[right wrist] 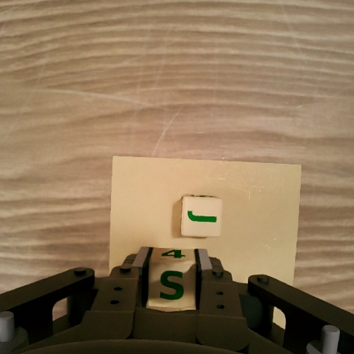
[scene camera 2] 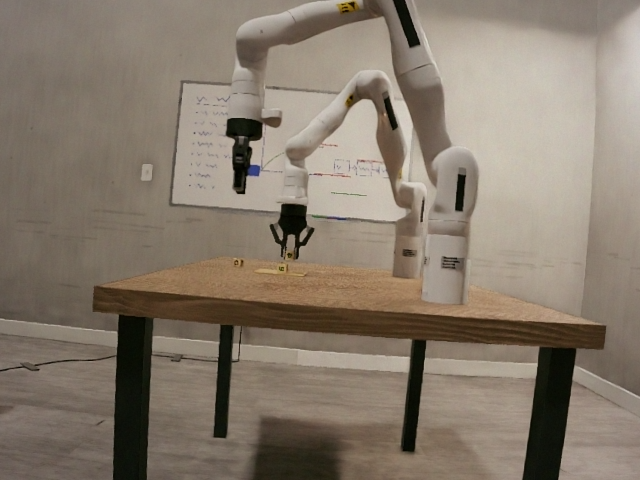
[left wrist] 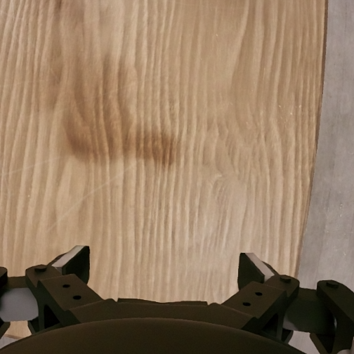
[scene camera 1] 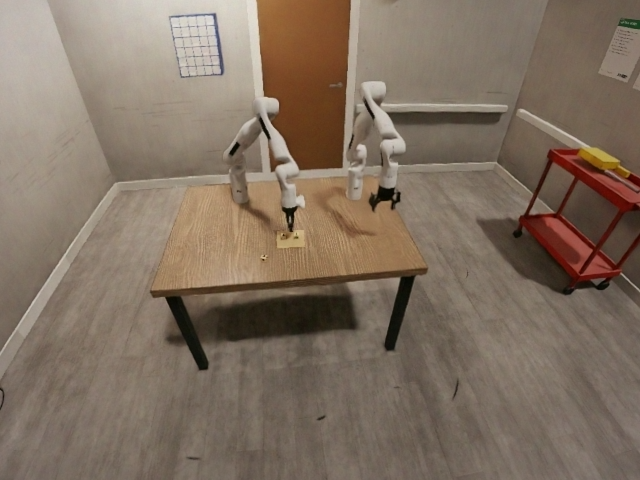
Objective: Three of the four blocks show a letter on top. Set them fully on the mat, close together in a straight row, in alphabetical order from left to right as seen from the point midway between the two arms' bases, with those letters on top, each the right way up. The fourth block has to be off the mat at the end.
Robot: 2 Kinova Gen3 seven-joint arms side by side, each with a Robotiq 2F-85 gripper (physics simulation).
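Places are measured from the left arm's base along level axes (x ahead, y left, z up), in metres.
Pixels of known places: left gripper, fingertip midpoint: (scene camera 2: 238, 192) (scene camera 1: 383, 210); right gripper, fingertip midpoint: (scene camera 2: 289, 260) (scene camera 1: 291, 230); left arm's base, origin of the base link: (scene camera 2: 442, 301) (scene camera 1: 353, 196); right arm's base, origin of the base link: (scene camera 2: 405, 277) (scene camera 1: 241, 199).
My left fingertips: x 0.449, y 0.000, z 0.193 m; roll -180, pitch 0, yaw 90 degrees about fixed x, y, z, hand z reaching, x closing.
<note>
Ahead of a thing's pixels: the offset from my left fingertips to its top centre. Level surfaces: height alone.
My right gripper (scene camera 1: 290, 227) (scene camera 2: 290, 253) (right wrist: 173, 263) is shut on the S block (right wrist: 172, 287), held slightly above the mat @[dx -0.111, dy -0.434, dz -0.189 m] (scene camera 1: 292, 244) (scene camera 2: 297, 273) (right wrist: 265, 200). S is on its top; a 4 shows on one side. The J block @[dx -0.113, dy -0.402, dz -0.164 m] (scene camera 1: 296, 236) (scene camera 2: 282, 267) (right wrist: 201, 217) stands on the mat, apart from the held block, its letter turned sideways in the right wrist view. A shaded, block-like shape @[dx -0.118, dy -0.467, dz -0.164 m] (scene camera 1: 283, 236) is left of the fingers; I cannot tell its letter. Another block @[dx +0.023, dy -0.579, dz -0.168 m] (scene camera 1: 264, 257) (scene camera 2: 237, 262) lies off the mat. My left gripper (scene camera 1: 384, 206) (scene camera 2: 239, 190) (left wrist: 164, 266) is open and empty, high above the table.
The wooden table @[dz -0.193 m] (scene camera 1: 217, 268) (scene camera 2: 361, 294) (left wrist: 165, 200) bears both arms at its far side in scene camera 1. The table's edge shows at the right in the left wrist view. A red cart (scene camera 1: 553, 232) stands on the floor at the right, away from the table.
</note>
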